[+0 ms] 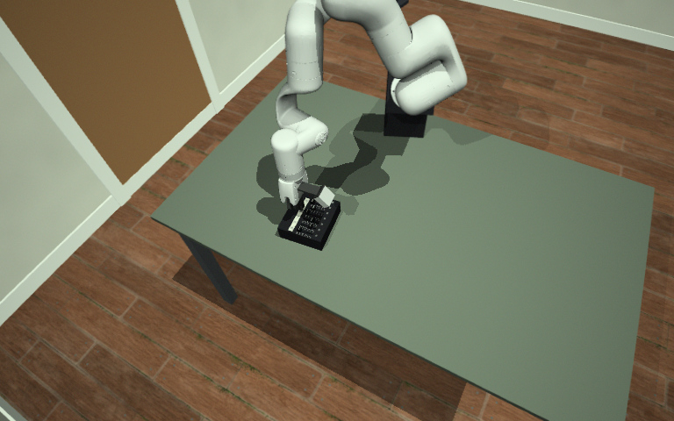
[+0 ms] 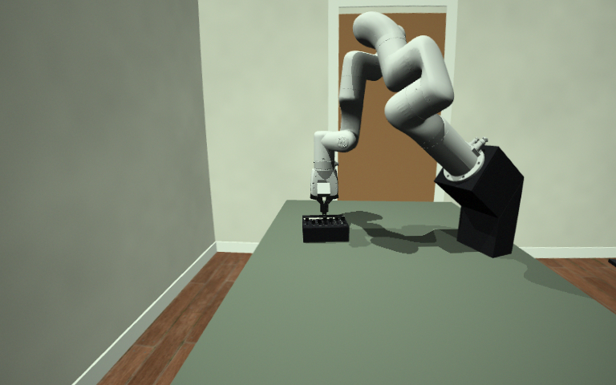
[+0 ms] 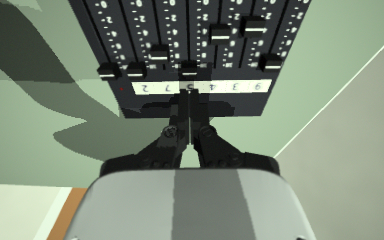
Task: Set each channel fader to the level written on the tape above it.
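My hand is 5 cm past the channel 6 cap, 3 cm above it and 1 cm to the right of it. Also, from my hand: master cap: 7 cm behind, 3 cm below.
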